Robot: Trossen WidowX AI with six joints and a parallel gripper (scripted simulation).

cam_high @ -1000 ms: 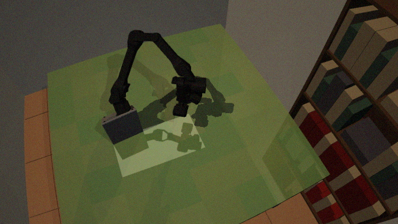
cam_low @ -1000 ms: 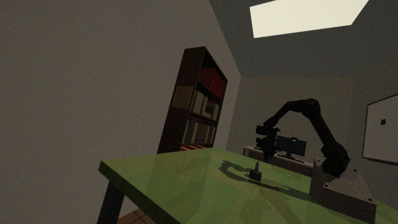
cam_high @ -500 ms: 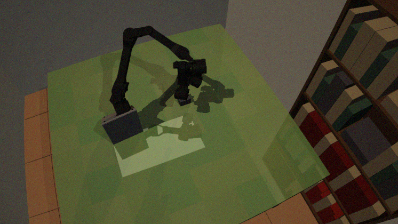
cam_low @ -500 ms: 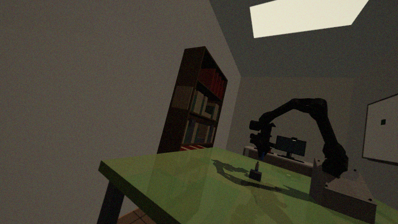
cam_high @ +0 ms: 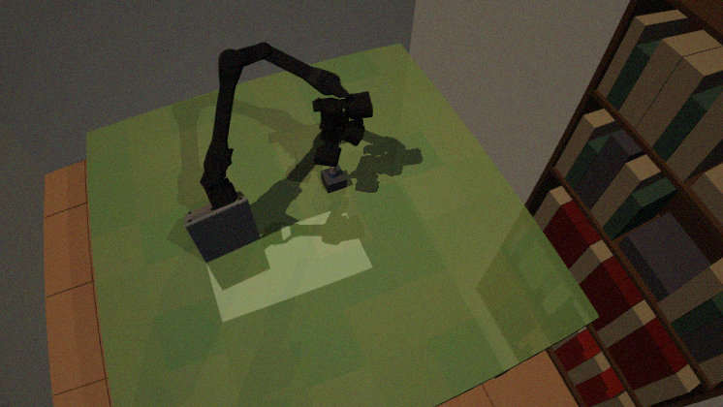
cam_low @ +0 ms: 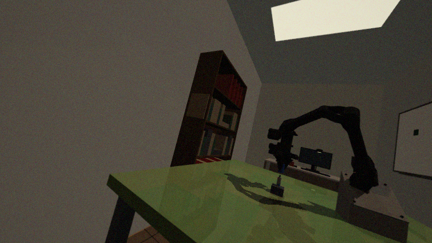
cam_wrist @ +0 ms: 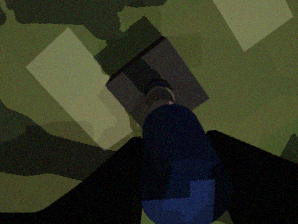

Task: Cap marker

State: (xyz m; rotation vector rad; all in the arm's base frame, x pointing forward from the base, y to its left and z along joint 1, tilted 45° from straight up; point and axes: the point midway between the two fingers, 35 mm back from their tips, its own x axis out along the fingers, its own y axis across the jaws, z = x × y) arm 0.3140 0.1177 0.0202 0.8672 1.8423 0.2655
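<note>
Right now my gripper tip is 110 mm above the holder block. From my gripper tip the other things lie so: blue cap 10 mm above.
</note>
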